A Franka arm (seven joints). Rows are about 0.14 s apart.
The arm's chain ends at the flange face. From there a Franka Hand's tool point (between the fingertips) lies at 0.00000 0.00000 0.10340 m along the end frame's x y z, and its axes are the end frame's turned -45 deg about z.
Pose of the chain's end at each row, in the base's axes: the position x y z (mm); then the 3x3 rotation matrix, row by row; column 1 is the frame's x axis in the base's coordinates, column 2 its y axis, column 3 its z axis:
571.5 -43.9 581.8; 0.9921 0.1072 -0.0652; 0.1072 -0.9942 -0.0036; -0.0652 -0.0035 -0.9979
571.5 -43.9 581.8; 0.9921 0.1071 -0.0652; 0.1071 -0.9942 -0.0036; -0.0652 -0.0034 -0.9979
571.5 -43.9 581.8; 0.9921 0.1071 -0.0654; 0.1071 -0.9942 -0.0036; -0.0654 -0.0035 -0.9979
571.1 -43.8 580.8; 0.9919 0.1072 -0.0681; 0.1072 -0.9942 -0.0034; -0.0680 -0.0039 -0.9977
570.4 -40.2 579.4; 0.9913 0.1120 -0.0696; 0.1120 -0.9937 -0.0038; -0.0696 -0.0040 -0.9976
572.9 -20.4 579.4; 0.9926 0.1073 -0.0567; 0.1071 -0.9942 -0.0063; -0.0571 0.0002 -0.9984
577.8 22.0 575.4; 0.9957 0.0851 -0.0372; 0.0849 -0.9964 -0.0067; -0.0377 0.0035 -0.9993
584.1 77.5 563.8; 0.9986 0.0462 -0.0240; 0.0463 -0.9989 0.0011; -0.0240 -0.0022 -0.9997
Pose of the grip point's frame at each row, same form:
564.8 -44.3 478.6; 0.6257 0.7773 -0.0652; 0.7788 -0.6272 -0.0036; -0.0436 -0.0486 -0.9979
564.8 -44.3 478.6; 0.6258 0.7773 -0.0652; 0.7787 -0.6273 -0.0036; -0.0437 -0.0485 -0.9979
564.7 -44.3 478.6; 0.6258 0.7773 -0.0654; 0.7787 -0.6273 -0.0036; -0.0438 -0.0487 -0.9979
564.1 -44.2 477.6; 0.6256 0.7772 -0.0681; 0.7788 -0.6272 -0.0034; -0.0453 -0.0508 -0.9977
563.2 -40.6 476.2; 0.6218 0.7802 -0.0696; 0.7818 -0.6235 -0.0038; -0.0464 -0.0520 -0.9976
567.0 -21.1 476.2; 0.6260 0.7777 -0.0567; 0.7787 -0.6273 -0.0063; -0.0405 -0.0402 -0.9984
574.0 21.3 472.1; 0.6439 0.7642 -0.0372; 0.7646 -0.6445 -0.0067; -0.0291 -0.0242 -0.9993
581.6 77.6 460.4; 0.6734 0.7388 -0.0240; 0.7391 -0.6736 0.0011; -0.0154 -0.0185 -0.9997

